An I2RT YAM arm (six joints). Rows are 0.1 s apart.
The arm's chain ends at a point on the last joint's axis. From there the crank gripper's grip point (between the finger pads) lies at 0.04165 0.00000 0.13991 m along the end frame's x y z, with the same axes.
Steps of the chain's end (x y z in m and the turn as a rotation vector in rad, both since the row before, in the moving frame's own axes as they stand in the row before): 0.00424 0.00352 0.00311 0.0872 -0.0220 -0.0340; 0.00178 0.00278 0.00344 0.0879 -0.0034 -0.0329; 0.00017 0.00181 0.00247 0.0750 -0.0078 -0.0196; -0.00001 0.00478 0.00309 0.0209 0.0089 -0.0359; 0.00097 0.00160 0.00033 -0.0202 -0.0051 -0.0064; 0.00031 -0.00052 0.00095 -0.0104 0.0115 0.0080; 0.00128 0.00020 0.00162 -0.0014 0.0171 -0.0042; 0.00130 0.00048 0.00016 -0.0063 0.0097 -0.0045
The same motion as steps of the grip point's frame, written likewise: 0.00093 -0.01006 0.00340 0.0872 -0.0220 -0.0340; 0.00108 -0.01087 0.00298 0.0879 -0.0034 -0.0329; -0.00103 -0.00949 0.00237 0.0750 -0.0078 -0.0196; 0.00115 0.00034 0.00267 0.0209 0.0089 -0.0359; 0.00026 0.00416 0.00051 -0.0202 -0.0051 -0.0064; 0.00191 0.00127 0.00045 -0.0104 0.0115 0.0080; 0.00367 0.00022 0.00089 -0.0014 0.0171 -0.0042; 0.00266 0.00117 -0.00025 -0.0063 0.0097 -0.0045
